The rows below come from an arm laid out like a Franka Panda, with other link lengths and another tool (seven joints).
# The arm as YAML. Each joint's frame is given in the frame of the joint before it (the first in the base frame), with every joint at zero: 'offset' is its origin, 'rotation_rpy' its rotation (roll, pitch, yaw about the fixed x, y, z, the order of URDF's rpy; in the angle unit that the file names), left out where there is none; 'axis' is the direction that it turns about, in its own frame. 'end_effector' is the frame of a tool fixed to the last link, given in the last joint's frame.
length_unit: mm
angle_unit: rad
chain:
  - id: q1
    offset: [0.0, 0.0, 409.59]
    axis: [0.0, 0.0, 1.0]
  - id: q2
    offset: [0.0, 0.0, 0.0]
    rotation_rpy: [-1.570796, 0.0, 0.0]
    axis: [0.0, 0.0, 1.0]
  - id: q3
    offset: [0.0, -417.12, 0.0]
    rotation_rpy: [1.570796, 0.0, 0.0]
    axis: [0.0, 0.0, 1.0]
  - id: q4
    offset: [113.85, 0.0, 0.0]
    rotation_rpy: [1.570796, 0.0, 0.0]
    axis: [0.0, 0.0, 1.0]
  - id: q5
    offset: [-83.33, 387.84, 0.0]
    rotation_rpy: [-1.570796, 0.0, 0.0]
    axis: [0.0, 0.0, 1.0]
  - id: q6
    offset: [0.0, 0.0, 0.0]
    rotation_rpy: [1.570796, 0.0, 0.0]
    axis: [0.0, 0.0, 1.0]
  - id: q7
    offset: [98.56, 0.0, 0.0]
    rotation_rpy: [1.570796, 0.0, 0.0]
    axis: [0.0, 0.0, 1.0]
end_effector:
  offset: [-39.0, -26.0, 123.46]
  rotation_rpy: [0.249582, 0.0, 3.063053]
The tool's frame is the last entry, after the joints.
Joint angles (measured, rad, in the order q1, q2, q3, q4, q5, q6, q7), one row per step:
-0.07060 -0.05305 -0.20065 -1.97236 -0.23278 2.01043 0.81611
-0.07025 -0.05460 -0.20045 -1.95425 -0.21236 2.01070 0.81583
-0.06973 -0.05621 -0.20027 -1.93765 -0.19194 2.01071 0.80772
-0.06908 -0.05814 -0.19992 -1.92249 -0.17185 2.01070 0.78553
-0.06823 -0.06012 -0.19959 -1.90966 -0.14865 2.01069 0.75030
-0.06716 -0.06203 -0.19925 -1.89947 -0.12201 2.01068 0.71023
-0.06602 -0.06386 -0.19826 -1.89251 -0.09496 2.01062 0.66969
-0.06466 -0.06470 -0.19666 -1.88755 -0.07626 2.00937 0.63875
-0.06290 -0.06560 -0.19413 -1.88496 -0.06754 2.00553 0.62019
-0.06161 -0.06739 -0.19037 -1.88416 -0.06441 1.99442 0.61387
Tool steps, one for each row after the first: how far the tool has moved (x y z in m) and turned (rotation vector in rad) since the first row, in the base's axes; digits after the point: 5 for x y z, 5 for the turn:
0.00332 0.00096 0.01043 0.01354 -0.02427 -0.00612
0.00582 0.00213 0.02019 0.02717 -0.04533 -0.00414
0.00722 0.00355 0.02941 0.03979 -0.06254 0.01235
0.00765 0.00542 0.03756 0.05449 -0.07624 0.04113
0.00756 0.00775 0.04445 0.07212 -0.08804 0.07416
0.00708 0.01062 0.04971 0.09051 -0.09744 0.10848
0.00679 0.01344 0.05305 0.10299 -0.10242 0.13658
0.00634 0.01649 0.05468 0.10916 -0.10174 0.15636
0.00511 0.01988 0.05507 0.11426 -0.09349 0.16560

